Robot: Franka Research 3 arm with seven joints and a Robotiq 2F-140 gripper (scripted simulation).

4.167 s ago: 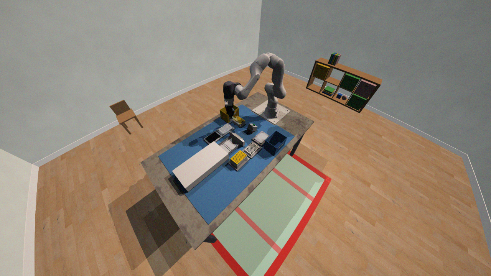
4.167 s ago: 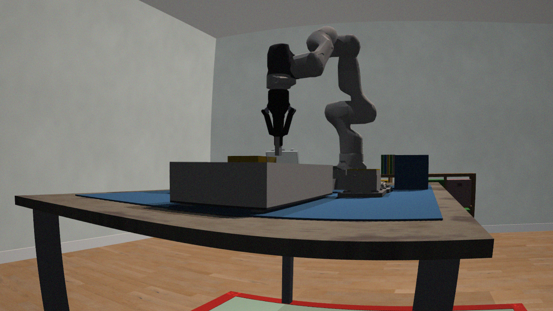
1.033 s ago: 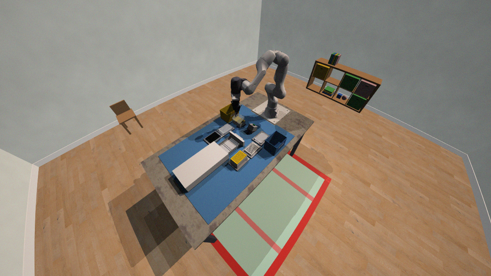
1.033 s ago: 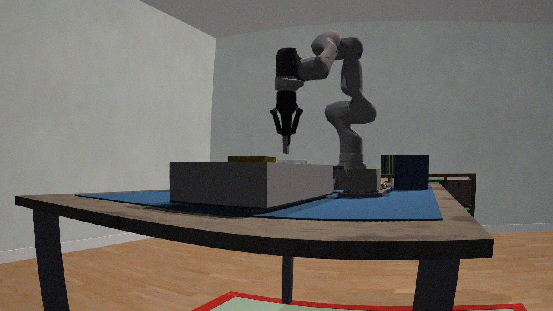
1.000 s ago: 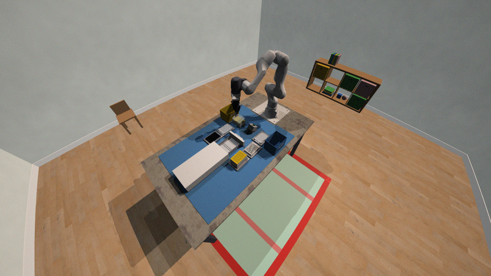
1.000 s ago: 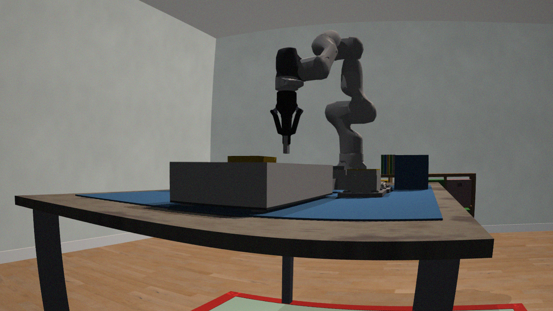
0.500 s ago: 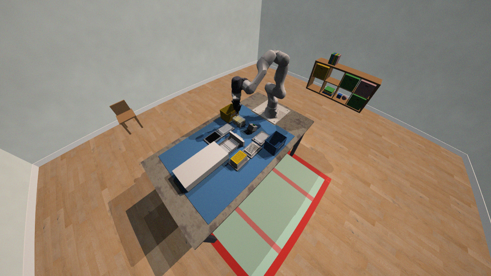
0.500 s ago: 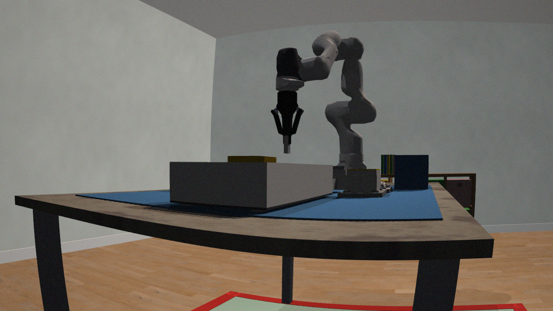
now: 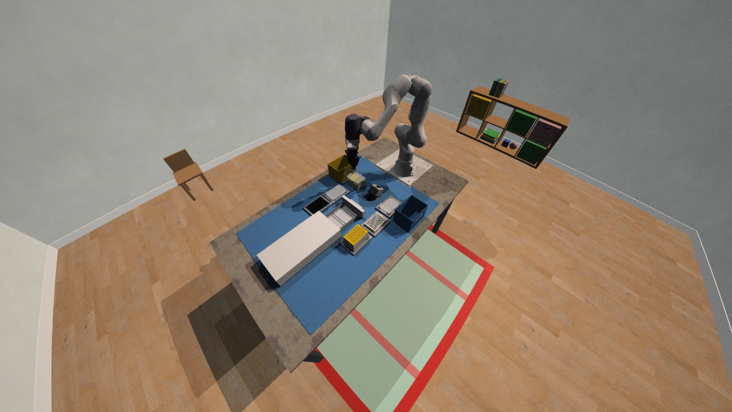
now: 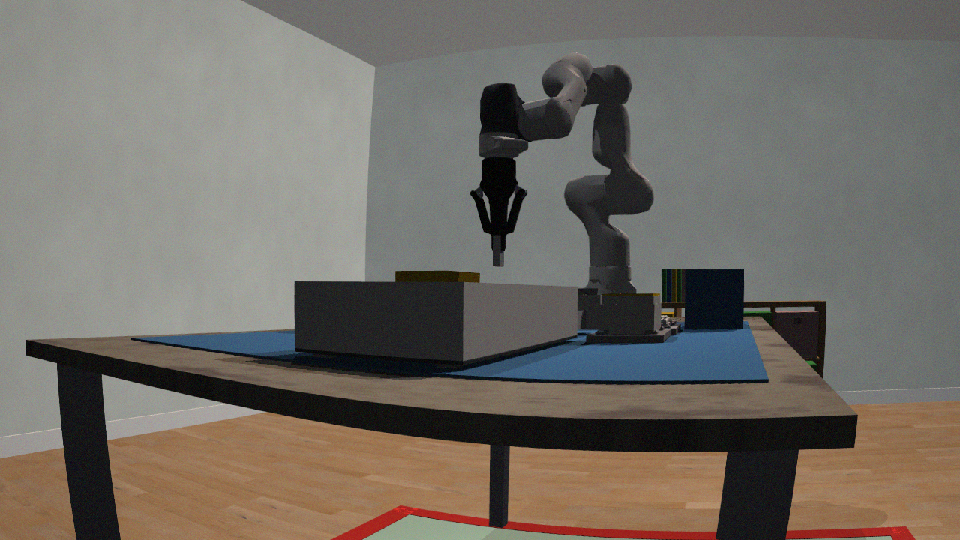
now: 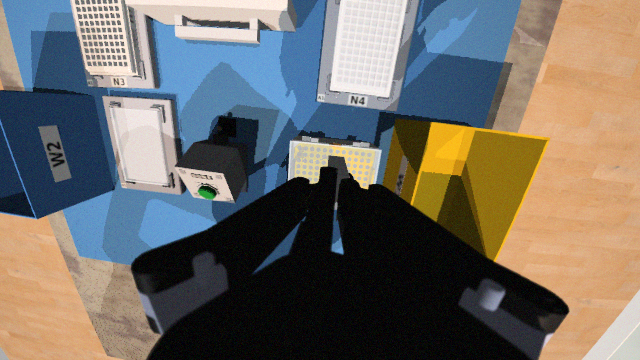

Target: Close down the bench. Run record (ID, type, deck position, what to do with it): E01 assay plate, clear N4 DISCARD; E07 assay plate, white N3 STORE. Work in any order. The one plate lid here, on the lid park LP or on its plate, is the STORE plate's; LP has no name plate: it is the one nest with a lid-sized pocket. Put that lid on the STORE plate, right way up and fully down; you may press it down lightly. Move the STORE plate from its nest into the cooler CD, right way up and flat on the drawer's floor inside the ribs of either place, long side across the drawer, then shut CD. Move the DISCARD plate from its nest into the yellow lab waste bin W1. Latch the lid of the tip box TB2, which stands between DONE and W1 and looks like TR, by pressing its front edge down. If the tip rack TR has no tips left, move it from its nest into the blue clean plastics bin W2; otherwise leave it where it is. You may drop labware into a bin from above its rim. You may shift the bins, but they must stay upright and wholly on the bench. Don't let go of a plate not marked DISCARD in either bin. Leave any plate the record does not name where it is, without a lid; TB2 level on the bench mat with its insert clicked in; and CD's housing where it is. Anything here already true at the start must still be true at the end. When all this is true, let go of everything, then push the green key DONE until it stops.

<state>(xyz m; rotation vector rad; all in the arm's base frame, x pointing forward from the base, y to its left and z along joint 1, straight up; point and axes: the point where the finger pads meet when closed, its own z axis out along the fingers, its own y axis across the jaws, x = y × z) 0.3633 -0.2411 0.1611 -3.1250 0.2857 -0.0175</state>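
The TB2 lid is 3 cm behind my hand and 10 cm below it. The rest, counted from my hand: yellow bin W1: 6 cm behind, 15 cm to the right, 13 cm below; then tip box TB2: 3 cm behind, 12 cm below; then yellow insert: 3 cm behind, 11 cm below.
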